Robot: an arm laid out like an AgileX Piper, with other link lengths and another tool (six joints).
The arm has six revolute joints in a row. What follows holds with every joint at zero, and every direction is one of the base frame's. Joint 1 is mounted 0.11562 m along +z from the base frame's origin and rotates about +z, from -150 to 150 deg. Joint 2 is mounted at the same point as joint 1 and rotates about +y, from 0 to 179.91 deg. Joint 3 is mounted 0.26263 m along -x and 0.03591 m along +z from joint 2 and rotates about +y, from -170 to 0 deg. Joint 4 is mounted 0.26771 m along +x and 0.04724 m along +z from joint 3 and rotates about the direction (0.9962, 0, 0.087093), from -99.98 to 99.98 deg. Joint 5 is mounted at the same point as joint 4 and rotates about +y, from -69.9 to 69.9 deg. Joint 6 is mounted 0.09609 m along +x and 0.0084 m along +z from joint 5 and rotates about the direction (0.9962, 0, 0.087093), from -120 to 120 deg. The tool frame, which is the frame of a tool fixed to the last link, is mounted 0.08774 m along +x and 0.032 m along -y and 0.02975 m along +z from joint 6; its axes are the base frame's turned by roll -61.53, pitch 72.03 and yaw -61.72 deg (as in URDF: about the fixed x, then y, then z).
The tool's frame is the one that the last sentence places.
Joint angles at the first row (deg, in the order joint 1, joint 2, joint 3, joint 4, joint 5, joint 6):
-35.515 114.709 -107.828 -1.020 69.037 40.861
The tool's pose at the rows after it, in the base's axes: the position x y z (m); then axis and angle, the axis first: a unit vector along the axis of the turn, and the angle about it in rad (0 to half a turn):
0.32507 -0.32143 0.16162 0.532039 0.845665 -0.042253 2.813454
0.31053 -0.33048 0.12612 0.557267 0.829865 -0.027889 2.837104
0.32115 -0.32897 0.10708 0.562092 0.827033 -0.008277 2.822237
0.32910 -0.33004 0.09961 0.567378 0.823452 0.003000 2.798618
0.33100 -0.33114 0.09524 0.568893 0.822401 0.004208 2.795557
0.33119 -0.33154 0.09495 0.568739 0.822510 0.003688 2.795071
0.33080 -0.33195 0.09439 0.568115 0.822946 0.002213 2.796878
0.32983 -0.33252 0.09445 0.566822 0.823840 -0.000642 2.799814
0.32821 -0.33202 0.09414 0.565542 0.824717 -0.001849 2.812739
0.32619 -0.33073 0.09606 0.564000 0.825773 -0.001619 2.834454
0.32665 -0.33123 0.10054 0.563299 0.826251 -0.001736 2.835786
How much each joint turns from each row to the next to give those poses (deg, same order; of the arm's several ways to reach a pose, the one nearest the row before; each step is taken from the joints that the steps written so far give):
-3.975 -1.622 5.117 0.126 -0.412 -0.181
-2.813 0.957 5.528 1.971 -4.958 0.000
0.116 1.873 0.986 2.585 -3.368 -0.362
0.000 1.055 0.004 1.684 -2.213 -0.118
0.000 0.605 -0.001 0.203 -0.763 0.060
0.000 0.083 -0.057 -0.058 -0.062 0.000
0.000 0.077 0.001 -0.199 0.001 0.000
0.000 -0.001 0.001 -0.386 0.121 0.000
-0.001 0.150 -0.268 -0.293 0.834 -0.001
0.001 0.223 -0.947 -0.228 1.961 0.001
-0.001 0.013 -0.988 -0.061 1.050 0.000

